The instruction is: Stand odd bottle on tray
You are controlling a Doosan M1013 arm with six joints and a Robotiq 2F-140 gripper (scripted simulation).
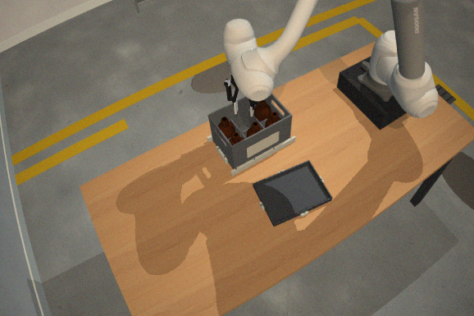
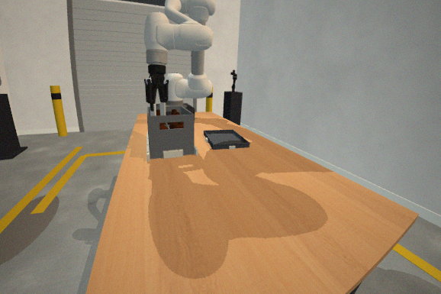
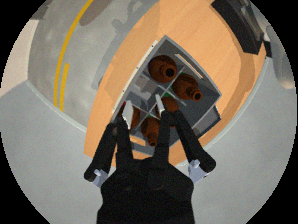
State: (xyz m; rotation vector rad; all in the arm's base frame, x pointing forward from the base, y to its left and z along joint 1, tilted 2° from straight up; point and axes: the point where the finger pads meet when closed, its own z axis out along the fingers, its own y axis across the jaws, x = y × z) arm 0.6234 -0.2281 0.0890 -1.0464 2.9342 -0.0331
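My hand is 4 cm to the right of the grey crate and 9 cm above it. The rest, counted from my hand: dark tray 4 cm ahead, 34 cm to the left, 16 cm below; glass bottle 1 cm ahead, 9 cm to the left, 9 cm below.
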